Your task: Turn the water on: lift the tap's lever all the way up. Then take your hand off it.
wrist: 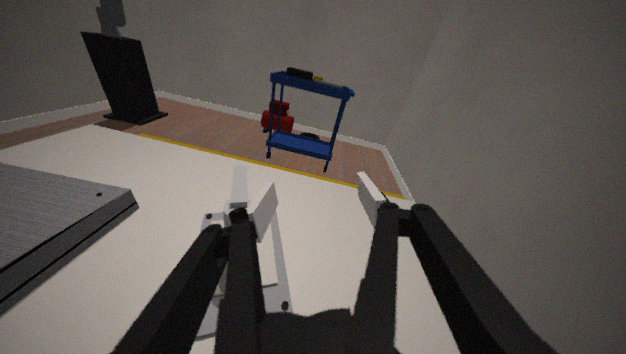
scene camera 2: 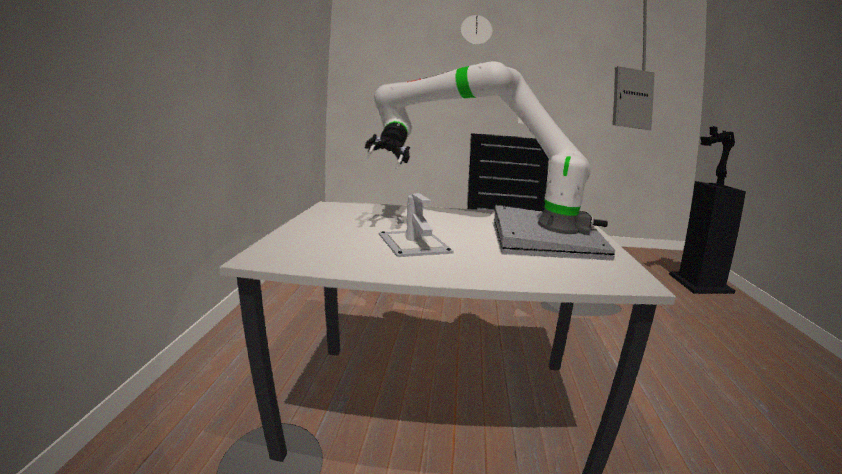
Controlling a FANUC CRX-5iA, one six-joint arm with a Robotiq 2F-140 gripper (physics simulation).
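Frame: origin at the arm's base, x back, y up, z left, level; millimetres.
Where they show: gripper, fingertip midpoint: (wrist: 316, 188) (scene camera 2: 383, 160); arm's base, link origin: (scene camera 2: 558, 227).
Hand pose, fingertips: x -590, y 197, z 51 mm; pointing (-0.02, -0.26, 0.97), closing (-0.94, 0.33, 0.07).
Note:
Each offset is from my fingertips to the top centre of the thing. "*": to the spot under its first point. Level surfaces: height alone.
The grey tap @[* dx +98, dy -169, dz +67 mm] (scene camera 2: 411, 219) stands upright on its flat base plate (scene camera 2: 425, 252) (wrist: 282, 260) on the table. Two arms stick out from its column, one at the top and one lower; the top arm (scene camera 2: 421, 199), apparently the lever, looks about level. In the wrist view, a long light part of the tap @[* dx +121, dy -94, dz +88 mm] (wrist: 240, 184) shows beyond the left finger, which hides much of the column. My gripper (scene camera 2: 386, 153) (wrist: 316, 188) is above the table, higher than the tap and to its left in the scene view. Its fingers are apart, partly closed, with nothing between them, and do not touch the tap.
The robot's thick grey mounting plate (scene camera 2: 518, 238) (wrist: 60, 210) lies on the table @[dy -250 mm] (scene camera 2: 318, 259) (wrist: 325, 240), to the right of the tap in the scene view. A blue cart (wrist: 312, 86) and a black pedestal (scene camera 2: 711, 238) (wrist: 122, 77) stand away from the table.

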